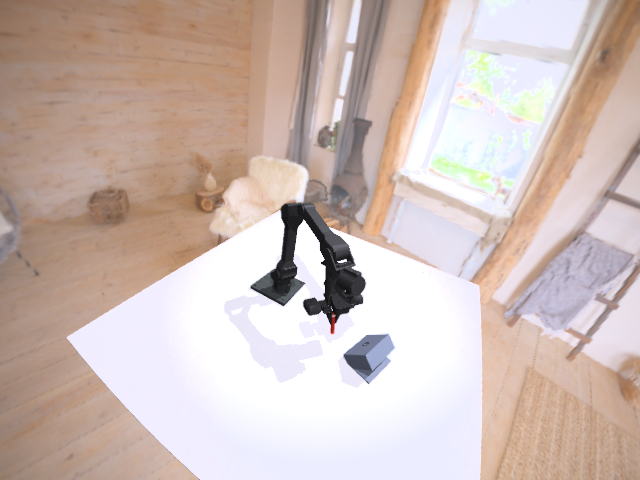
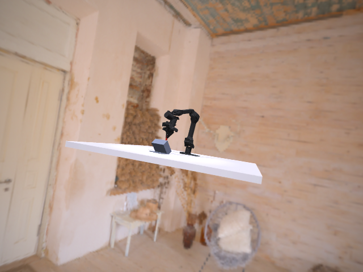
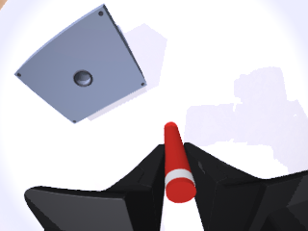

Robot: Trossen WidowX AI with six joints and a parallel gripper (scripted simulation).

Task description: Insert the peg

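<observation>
Right now the grey sloped panel is 14 cm ahead of my gripper tip and 8 cm below it. Round my gripper tip: red peg (2 cm above).
</observation>
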